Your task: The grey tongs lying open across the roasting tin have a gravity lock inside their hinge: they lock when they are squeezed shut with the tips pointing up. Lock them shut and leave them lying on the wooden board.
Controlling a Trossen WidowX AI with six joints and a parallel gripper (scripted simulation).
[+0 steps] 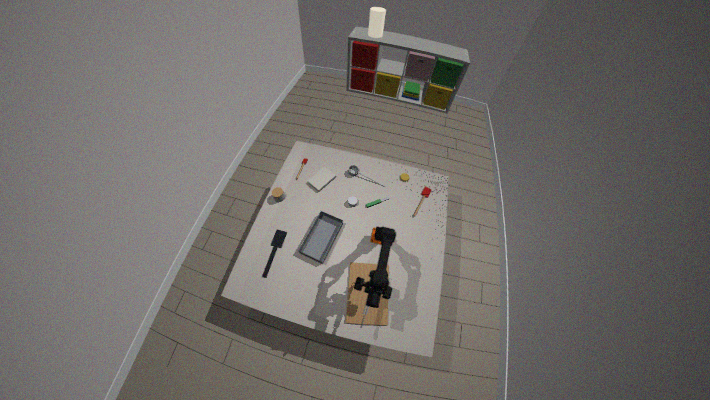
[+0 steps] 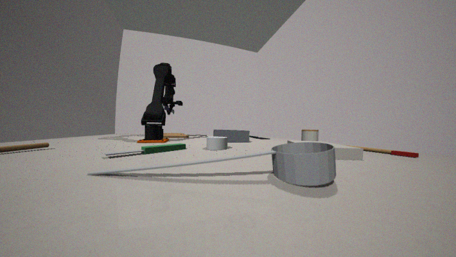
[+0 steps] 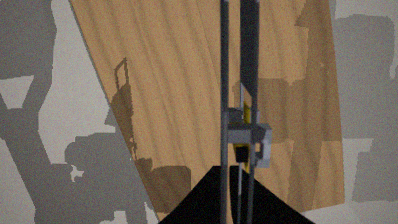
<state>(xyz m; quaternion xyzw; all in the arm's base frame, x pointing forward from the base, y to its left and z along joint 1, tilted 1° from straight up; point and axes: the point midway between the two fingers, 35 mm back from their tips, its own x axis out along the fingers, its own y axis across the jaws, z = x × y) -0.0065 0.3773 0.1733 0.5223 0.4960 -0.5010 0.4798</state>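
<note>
My gripper tip is 150 mm above the wooden board. The rest, counted from my gripper tip: white cup: 250 mm ahead, 570 mm to the right, 140 mm below; roasting tin: 370 mm ahead, 270 mm to the right, 130 mm below; black spatula: 640 mm ahead, 100 mm to the right, 150 mm below.
</note>
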